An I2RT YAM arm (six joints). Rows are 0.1 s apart.
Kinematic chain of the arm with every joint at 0, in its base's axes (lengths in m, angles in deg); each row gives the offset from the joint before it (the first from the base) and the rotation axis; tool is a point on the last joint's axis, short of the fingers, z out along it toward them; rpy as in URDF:
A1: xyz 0 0 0.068 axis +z
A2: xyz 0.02 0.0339 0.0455 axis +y
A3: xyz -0.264 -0.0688 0 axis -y
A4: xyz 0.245 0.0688 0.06 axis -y
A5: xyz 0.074 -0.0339 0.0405 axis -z
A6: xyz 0.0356 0 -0.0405 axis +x
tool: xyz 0 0 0 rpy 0 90 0
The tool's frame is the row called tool.
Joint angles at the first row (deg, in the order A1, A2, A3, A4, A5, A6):
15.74 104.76 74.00 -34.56 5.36 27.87
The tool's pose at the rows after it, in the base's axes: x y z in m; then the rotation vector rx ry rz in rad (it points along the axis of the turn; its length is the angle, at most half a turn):
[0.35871 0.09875 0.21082 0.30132 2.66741 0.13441]
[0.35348 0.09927 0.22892 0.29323 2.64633 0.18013]
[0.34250 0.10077 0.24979 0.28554 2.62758 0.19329]
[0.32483 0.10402 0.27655 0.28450 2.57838 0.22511]
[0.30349 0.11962 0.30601 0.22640 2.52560 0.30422]
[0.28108 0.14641 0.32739 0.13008 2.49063 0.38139]
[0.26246 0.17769 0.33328 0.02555 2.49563 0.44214]
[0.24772 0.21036 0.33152 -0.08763 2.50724 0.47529]
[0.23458 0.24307 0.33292 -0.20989 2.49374 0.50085]
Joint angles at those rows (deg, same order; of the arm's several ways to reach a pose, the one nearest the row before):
15.82 102.92 74.98 -35.79 4.48 27.66
15.99 100.47 75.87 -37.39 3.14 27.85
16.72 97.21 76.62 -40.23 3.28 28.27
18.15 92.32 76.74 -42.28 3.75 29.66
21.87 87.82 77.96 -44.00 3.25 31.05
27.91 85.21 79.58 -45.15 3.54 32.63
34.53 85.19 80.73 -45.69 3.85 34.31
40.85 86.96 82.05 -45.53 4.64 35.17
46.63 89.58 84.74 -45.03 5.78 34.89

